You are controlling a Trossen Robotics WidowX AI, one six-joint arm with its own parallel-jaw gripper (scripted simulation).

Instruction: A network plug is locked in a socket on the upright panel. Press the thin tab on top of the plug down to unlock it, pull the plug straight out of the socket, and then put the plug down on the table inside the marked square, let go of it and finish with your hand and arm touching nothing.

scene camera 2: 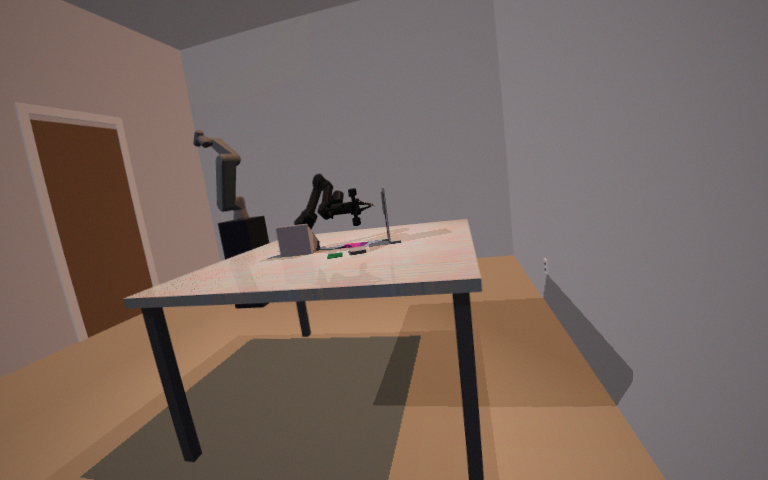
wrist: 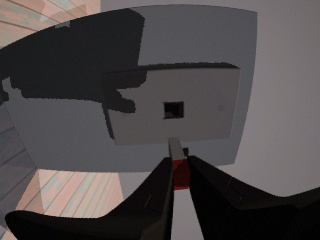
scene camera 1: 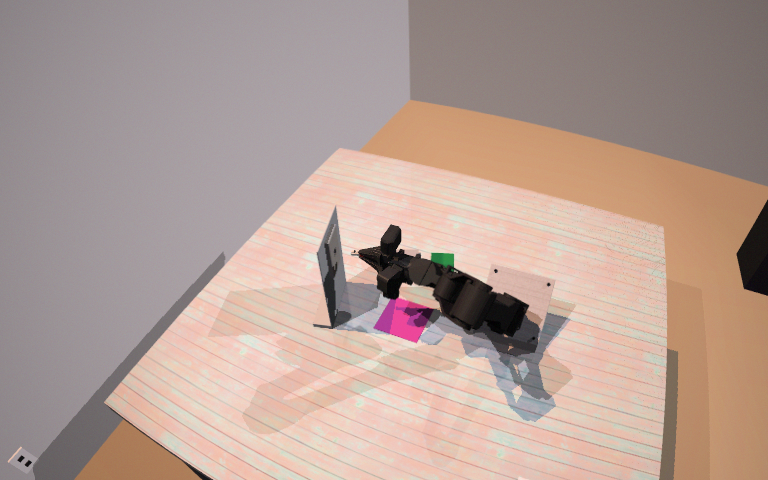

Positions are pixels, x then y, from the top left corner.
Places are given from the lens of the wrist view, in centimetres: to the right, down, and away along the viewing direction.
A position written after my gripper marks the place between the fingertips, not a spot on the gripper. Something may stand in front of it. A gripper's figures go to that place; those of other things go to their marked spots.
my gripper (wrist: 179, 163): 1, 2, 9
grey upright panel (wrist: 103, 93): -5, -2, 14
